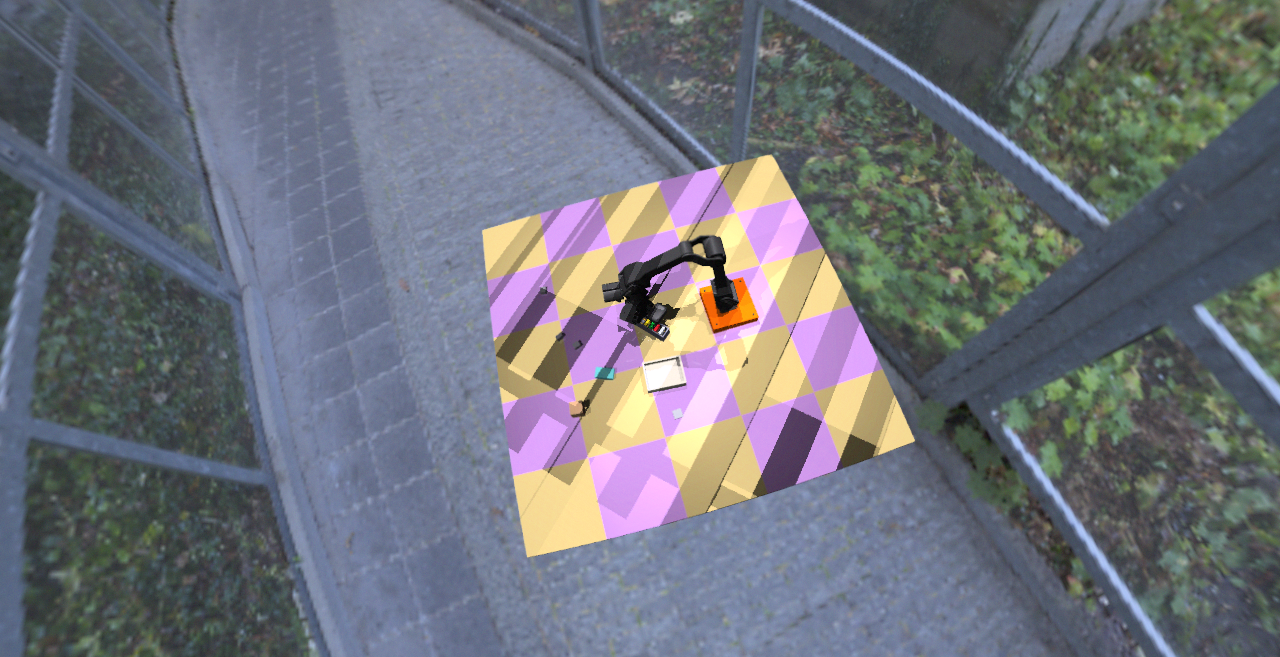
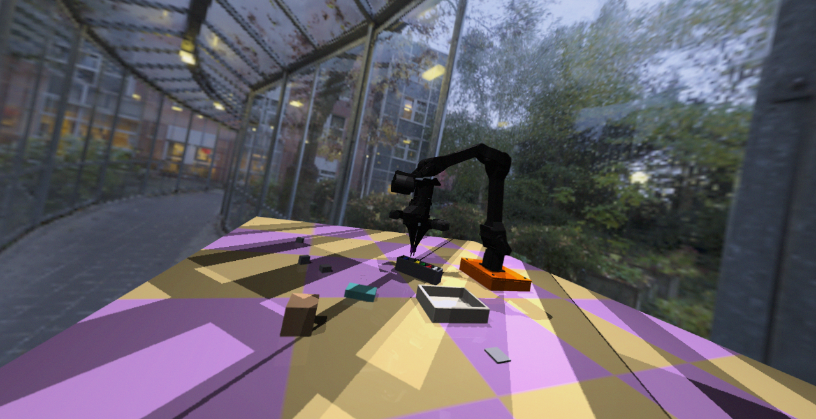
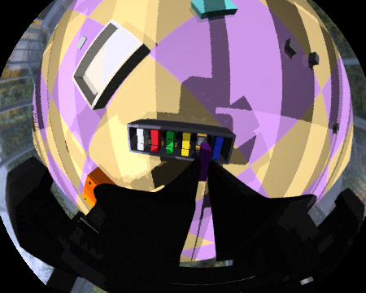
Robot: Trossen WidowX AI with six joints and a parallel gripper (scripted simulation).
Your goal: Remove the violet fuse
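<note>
The grey tray is 21 cm to the left of my gripper tip, 8 cm below it and 1 cm behind it. Also, from my gripper tip: violet fuse 1 cm below; teal block 19 cm ahead, 13 cm to the left, 7 cm below; flat grey tile 35 cm to the left, 8 cm below.
</note>
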